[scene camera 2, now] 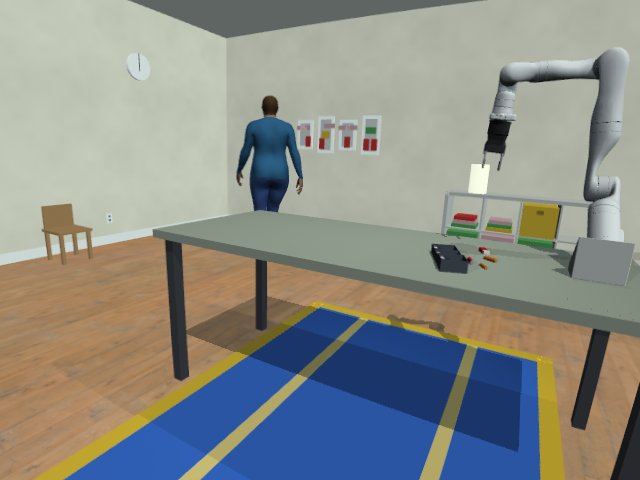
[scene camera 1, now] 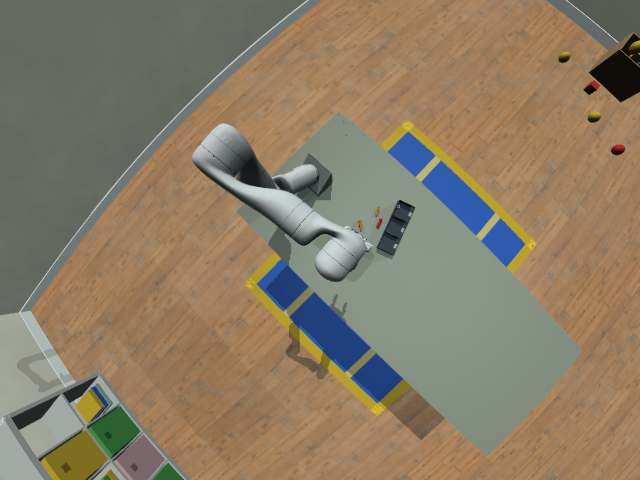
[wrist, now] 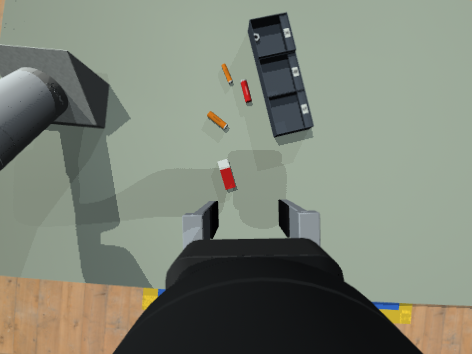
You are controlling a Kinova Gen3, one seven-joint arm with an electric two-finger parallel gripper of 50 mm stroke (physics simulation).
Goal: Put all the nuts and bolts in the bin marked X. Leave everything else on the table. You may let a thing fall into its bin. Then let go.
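Frame: origin at the arm's base, x back, y right, z up, level; millimetres.
Where they show: gripper, fingertip midpoint: [scene camera 2: 490,169] [wrist: 248,213]; arm's base, origin of the base link: [scene camera 2: 603,255] [scene camera 1: 311,174] [wrist: 41,92].
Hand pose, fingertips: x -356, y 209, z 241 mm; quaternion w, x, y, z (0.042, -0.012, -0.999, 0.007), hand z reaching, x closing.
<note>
Things, the pixels of their centre, and the offset from my fingertips. "*": a spot on its surface instead.
- dark tray, body centre: [wrist: 280,76] [scene camera 2: 447,256] [scene camera 1: 396,227] dx -115, dy -249, dz -297 mm
- small metal nut, body centre: [wrist: 255,38] dx -65, dy -342, dz -305 mm
- bin marked X, surface spot: [wrist: 272,44] * dx -104, dy -329, dz -309 mm
- red cylinder, body centre: [wrist: 245,90] [scene camera 1: 379,222] dx -38, dy -224, dz -310 mm
- red-and-white block, body centre: [wrist: 226,174] [scene camera 2: 484,250] dx +15, dy -39, dz -310 mm
A dark tray [scene camera 1: 385,252] [scene camera 2: 453,268] [wrist: 277,55] with three compartments stands on the table. A small metal nut [wrist: 256,37] lies in its top compartment in the wrist view, the bin marked X [wrist: 272,44]; the labels are too small to read clearly. My gripper [scene camera 2: 491,167] [wrist: 248,213] is open and empty, high above the table, off to the side of the tray. The arm mostly hides it in scene camera 1. No bolt or other nut shows clearly on the table.
Two orange cylinders [scene camera 1: 377,211] [scene camera 1: 360,225] [wrist: 227,73] [wrist: 217,120] and a red cylinder [scene camera 1: 379,223] [wrist: 246,91] lie beside the tray. A red-and-white block [scene camera 2: 483,250] [wrist: 227,176] lies nearer the gripper. The arm's base [scene camera 2: 602,260] stands on the table.
</note>
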